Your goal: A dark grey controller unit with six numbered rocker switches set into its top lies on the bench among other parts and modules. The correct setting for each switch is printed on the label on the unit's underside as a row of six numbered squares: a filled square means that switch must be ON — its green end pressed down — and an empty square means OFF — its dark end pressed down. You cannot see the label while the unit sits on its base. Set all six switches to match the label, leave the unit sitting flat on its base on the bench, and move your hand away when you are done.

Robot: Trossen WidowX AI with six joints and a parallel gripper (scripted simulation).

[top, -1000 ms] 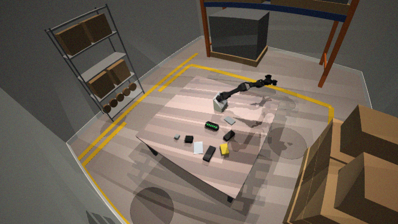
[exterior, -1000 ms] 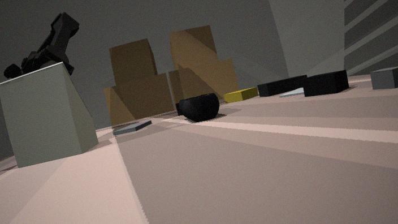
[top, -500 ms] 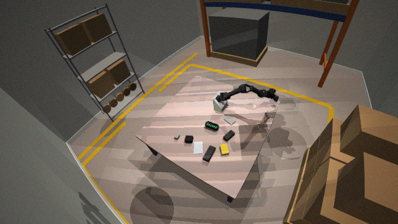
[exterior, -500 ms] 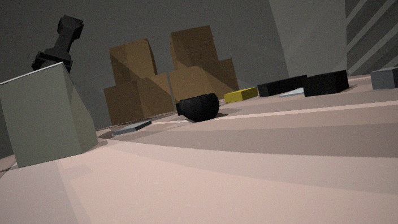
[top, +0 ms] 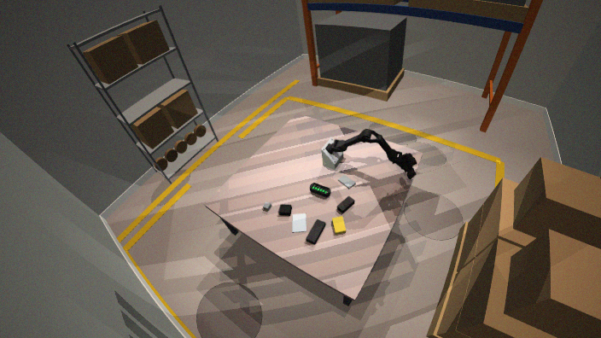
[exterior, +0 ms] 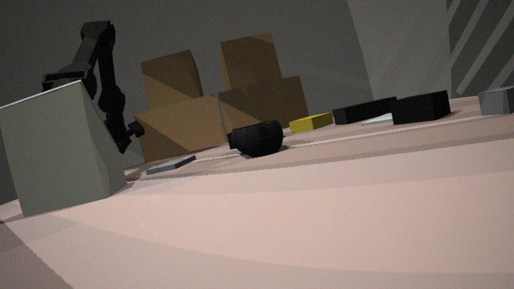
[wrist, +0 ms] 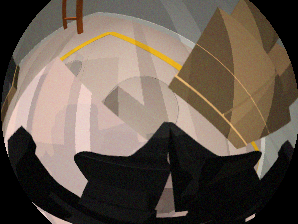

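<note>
Right now the yellow block is 600 mm ahead of my gripper tip, 340 mm to the right of it and 40 mm below it. From my gripper tip the other things lie so: white plate (700 mm ahead, 590 mm to the right, 50 mm below); then long black block (710 mm ahead, 450 mm to the right, 40 mm below); then flat grey plate (240 mm ahead, 460 mm to the right, 50 mm below).
</note>
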